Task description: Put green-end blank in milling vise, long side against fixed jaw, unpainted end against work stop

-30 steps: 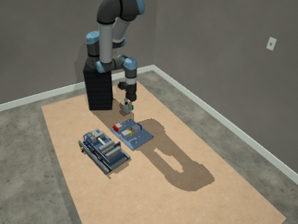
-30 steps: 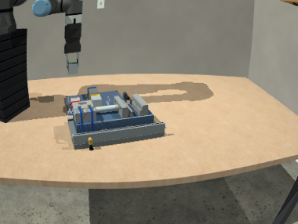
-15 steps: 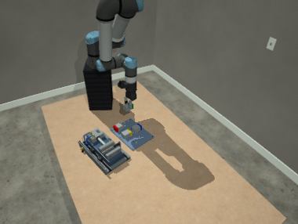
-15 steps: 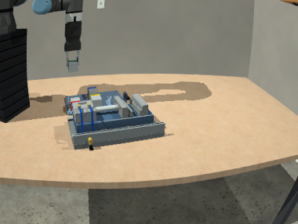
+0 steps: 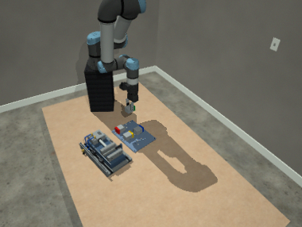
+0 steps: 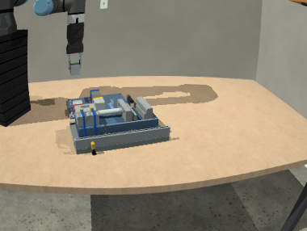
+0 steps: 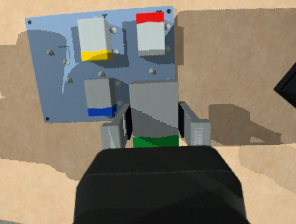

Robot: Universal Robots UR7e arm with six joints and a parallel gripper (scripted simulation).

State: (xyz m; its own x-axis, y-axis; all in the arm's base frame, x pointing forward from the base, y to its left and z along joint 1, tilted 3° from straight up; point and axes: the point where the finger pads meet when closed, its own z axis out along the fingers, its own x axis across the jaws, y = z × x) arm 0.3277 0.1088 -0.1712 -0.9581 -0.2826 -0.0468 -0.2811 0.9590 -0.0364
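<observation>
The green-ended blank is 2 cm below my hand. Also, from my hand: yellow-ended blank (15 cm below, 11 cm ahead, 6 cm to the right); then red-ended blank (15 cm below, 9 cm to the right, 3 cm ahead); then blue-ended blank (15 cm below, 9 cm ahead, 3 cm to the left).
</observation>
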